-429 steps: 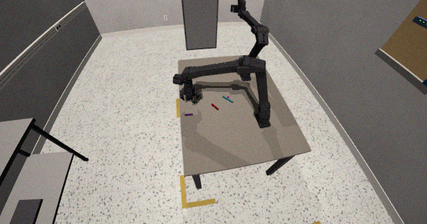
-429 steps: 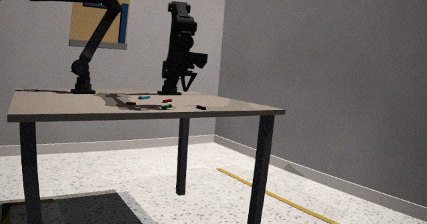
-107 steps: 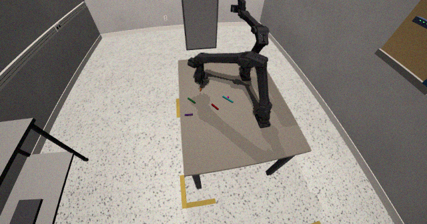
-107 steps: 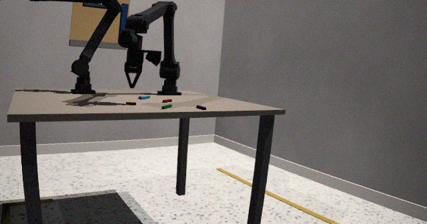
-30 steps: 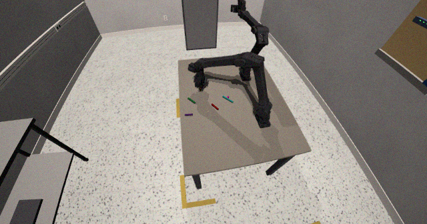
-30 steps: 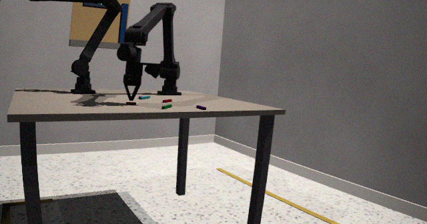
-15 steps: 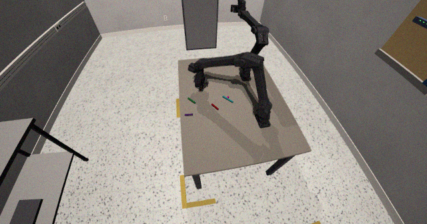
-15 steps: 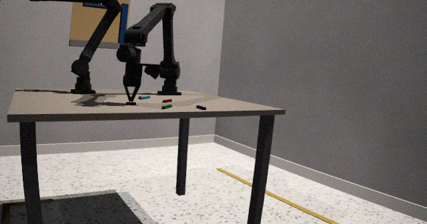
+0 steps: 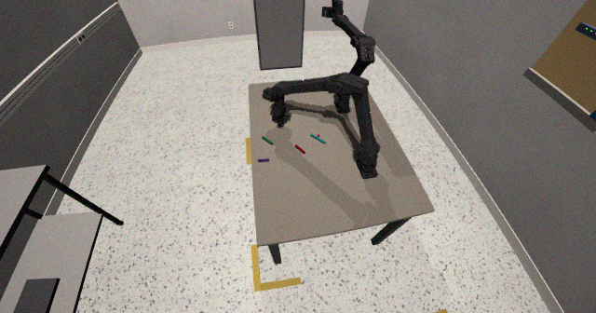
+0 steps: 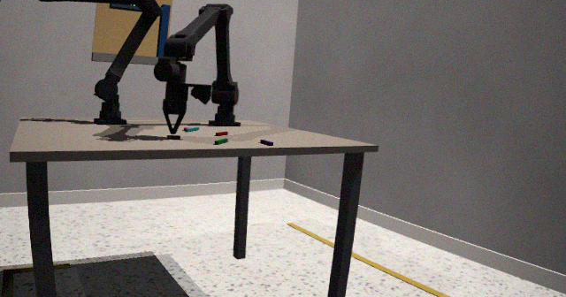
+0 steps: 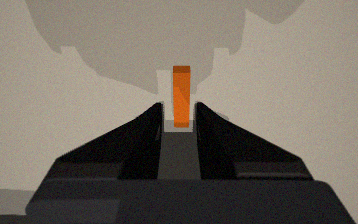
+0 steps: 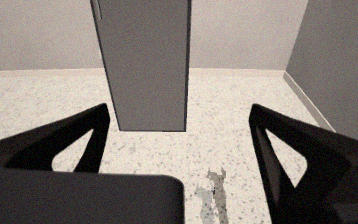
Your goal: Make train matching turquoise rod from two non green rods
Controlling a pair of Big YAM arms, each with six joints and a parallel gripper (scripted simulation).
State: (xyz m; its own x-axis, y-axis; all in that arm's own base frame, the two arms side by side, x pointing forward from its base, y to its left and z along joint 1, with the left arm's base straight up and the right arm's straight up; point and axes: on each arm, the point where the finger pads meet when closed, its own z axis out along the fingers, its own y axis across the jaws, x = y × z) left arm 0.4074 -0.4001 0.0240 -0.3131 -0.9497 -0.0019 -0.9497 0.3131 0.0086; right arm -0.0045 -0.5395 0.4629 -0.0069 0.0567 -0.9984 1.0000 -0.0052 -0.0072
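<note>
Right now my left hand is 2 cm above the orange rod. From my left hand the other things lie so: red rod 9 cm behind, 21 cm to the left, 2 cm below; small magenta rod 21 cm behind, 12 cm to the left, 2 cm below; green rod 9 cm ahead, 12 cm to the left, 2 cm below.
</note>
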